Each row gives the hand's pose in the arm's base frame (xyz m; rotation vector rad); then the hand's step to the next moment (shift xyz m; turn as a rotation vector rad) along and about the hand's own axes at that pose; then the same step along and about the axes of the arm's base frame.
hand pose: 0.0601 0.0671 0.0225 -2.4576 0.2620 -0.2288
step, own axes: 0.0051 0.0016 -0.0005 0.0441 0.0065 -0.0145
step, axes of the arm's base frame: 0.0046 -0.0028 -0.0001 0.0384 -0.0243 0.0115
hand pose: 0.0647 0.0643 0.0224 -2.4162 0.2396 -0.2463
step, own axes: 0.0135 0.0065 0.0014 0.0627 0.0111 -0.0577
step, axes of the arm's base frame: 0.0127 -0.0072 -0.0038 0.0455 -0.0590 0.0429
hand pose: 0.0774 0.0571 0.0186 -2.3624 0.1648 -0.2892
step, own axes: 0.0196 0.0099 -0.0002 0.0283 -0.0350 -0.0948
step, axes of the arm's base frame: 0.0185 -0.0112 -0.0036 0.0044 -0.0435 0.0954
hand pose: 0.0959 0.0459 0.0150 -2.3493 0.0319 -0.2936
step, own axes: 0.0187 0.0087 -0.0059 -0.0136 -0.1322 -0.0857
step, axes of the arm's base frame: 0.0175 -0.0123 0.0018 -0.0406 0.0368 0.1483
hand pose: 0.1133 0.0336 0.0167 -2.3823 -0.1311 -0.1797
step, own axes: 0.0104 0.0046 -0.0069 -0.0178 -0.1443 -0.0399
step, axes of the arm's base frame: 0.0103 -0.0076 0.0036 -0.0422 0.0768 0.1227
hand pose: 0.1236 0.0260 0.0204 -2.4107 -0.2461 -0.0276
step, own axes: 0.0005 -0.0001 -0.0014 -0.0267 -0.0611 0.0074
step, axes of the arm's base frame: 0.0005 -0.0008 0.0012 -0.0378 0.0452 0.0320
